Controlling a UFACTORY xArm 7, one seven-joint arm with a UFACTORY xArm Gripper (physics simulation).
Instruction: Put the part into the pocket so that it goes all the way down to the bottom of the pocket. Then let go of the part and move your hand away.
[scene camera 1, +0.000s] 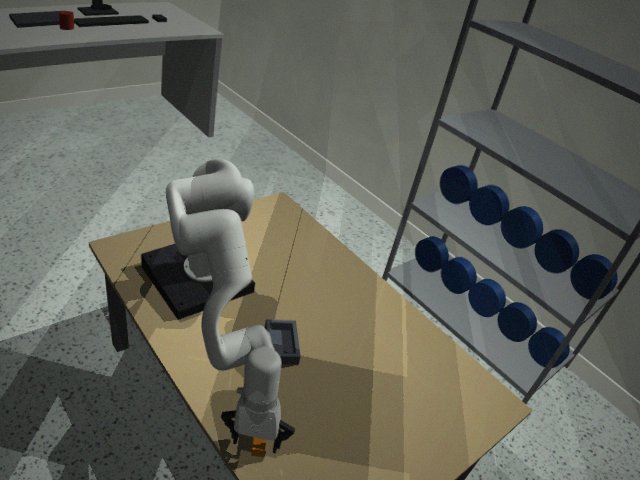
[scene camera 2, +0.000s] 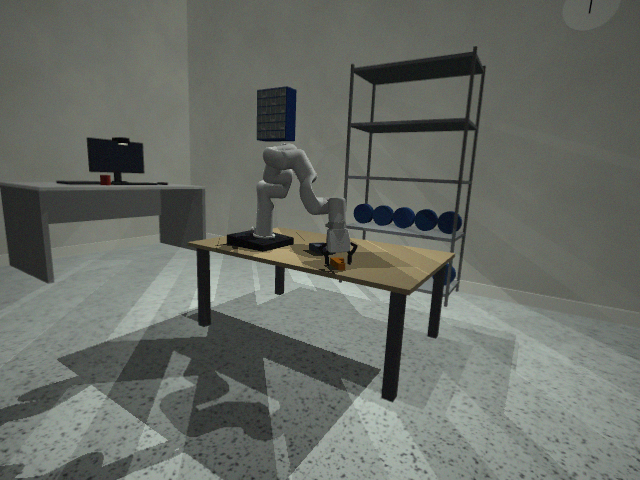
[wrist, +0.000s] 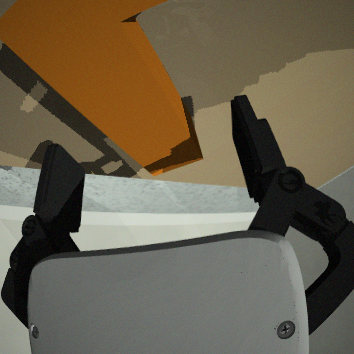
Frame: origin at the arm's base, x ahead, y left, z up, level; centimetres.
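Seen in the pictures: gripper, fingertip midpoint: (scene camera 1: 255, 444) (scene camera 2: 338, 265) (wrist: 144, 135); arm's base, link origin: (scene camera 1: 203, 267) (scene camera 2: 264, 235).
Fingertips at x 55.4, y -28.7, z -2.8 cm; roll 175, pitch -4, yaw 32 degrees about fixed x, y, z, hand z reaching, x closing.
Observation:
Pixels of each thing's middle, then the offset from my fingertips to it. Level surfaces: height alone.
- part, body centre: (wrist: 157, 67) (scene camera 1: 266, 434) (scene camera 2: 340, 263) dx -0.4, dy +4.0, dz -0.3 cm
- dark grey block, body centre: (scene camera 1: 282, 341) (scene camera 2: 322, 248) dx -19.3, dy +28.6, dz +0.0 cm
- wooden table, surface height: dz -1.9 cm
The part (scene camera 1: 258, 448) (scene camera 2: 337, 264) (wrist: 115, 85) is an orange angular block lying on the table near its front edge. My gripper (scene camera 1: 255, 446) (scene camera 2: 338, 264) (wrist: 144, 135) is wide open and low over the part, with one finger on each side of it and gaps between. In the wrist view one arm of the part runs from the upper left towards the space between the fingers, and its far portion is cut off. The pocket is in a dark grey block (scene camera 1: 295, 341) (scene camera 2: 314, 248), behind the gripper towards the robot base. Part of this block is hidden by the arm.
The wooden table (scene camera 1: 330, 320) (scene camera 2: 392, 258) carries the black robot base plate (scene camera 1: 178, 302) (scene camera 2: 237, 240) at its far end. A shelf rack (scene camera 1: 428, 160) (scene camera 2: 348, 149) with blue discs stands beyond the table. A grey desk (scene camera 1: 191, 33) (scene camera 2: 180, 188) stands at the back left.

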